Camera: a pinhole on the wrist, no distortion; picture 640 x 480 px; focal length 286.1 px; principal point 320.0 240.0 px. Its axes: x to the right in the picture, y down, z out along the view. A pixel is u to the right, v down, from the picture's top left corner.
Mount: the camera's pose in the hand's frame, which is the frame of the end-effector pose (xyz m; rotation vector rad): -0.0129 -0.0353 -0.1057 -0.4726 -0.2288 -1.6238
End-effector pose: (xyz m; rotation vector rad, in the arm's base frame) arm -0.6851 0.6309 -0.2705 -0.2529 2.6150 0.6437
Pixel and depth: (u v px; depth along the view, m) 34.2 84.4 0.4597
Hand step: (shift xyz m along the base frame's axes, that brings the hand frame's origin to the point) 0.0299 0.6027 0.2011
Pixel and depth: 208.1 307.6 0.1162
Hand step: -0.0549 0.0302 0.0244
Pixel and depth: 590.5 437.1 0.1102
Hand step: -0.0316 -0.0723 -0.0927
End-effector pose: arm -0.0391 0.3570 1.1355 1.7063 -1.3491 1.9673
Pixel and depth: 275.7 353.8 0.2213
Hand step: -0.0425 -0.1356 0.0533
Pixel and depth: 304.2 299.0 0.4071
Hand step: 0.0201 -0.3091 0.0278
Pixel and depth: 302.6 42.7 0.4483
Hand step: 0.1507 -0.2606 -0.3421
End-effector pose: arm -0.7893 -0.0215 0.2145 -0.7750 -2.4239 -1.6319
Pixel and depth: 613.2 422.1 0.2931
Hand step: -0.2262 0.2455 -0.2019
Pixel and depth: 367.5 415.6 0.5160
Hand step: -0.2327 0.4644 0.0526
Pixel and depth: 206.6 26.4 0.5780
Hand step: 0.5707 0.3469 0.1114
